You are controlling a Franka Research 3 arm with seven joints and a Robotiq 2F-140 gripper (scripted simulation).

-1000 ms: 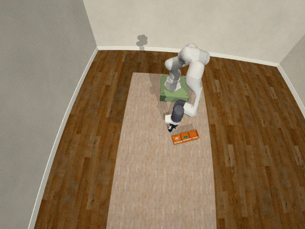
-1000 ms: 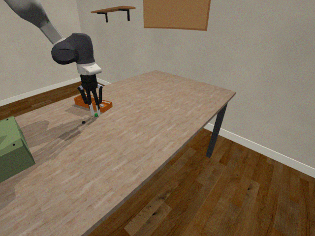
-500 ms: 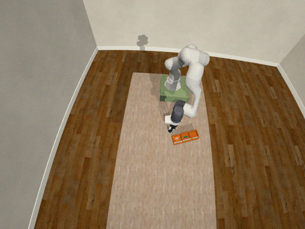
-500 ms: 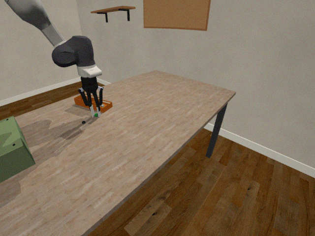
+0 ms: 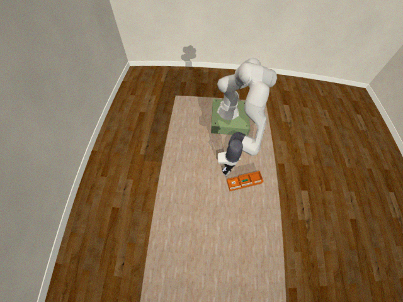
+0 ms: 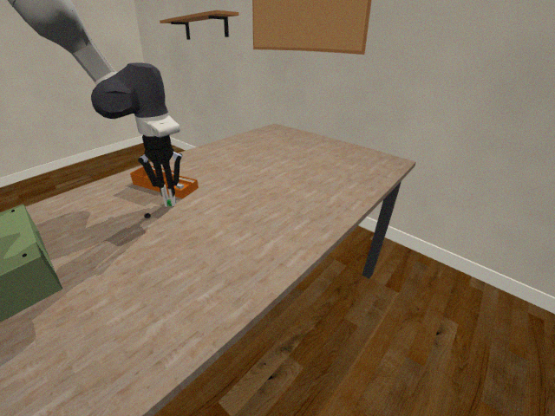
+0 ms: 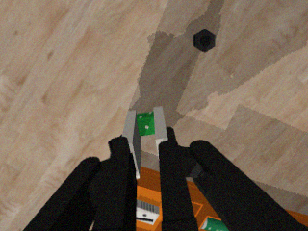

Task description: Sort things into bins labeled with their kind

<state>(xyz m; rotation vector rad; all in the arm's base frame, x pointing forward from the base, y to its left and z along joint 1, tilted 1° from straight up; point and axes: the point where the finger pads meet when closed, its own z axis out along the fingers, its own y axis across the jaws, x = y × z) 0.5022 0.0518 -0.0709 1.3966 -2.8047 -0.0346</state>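
My hand is 30 mm above the small green cube. Also, from my hand: white piece 60 mm to the left, 60 mm ahead, 10 mm below; then orange block 60 mm to the left, 60 mm ahead, 20 mm below; then small black piece 80 mm behind, 30 mm below, 20 mm to the right.
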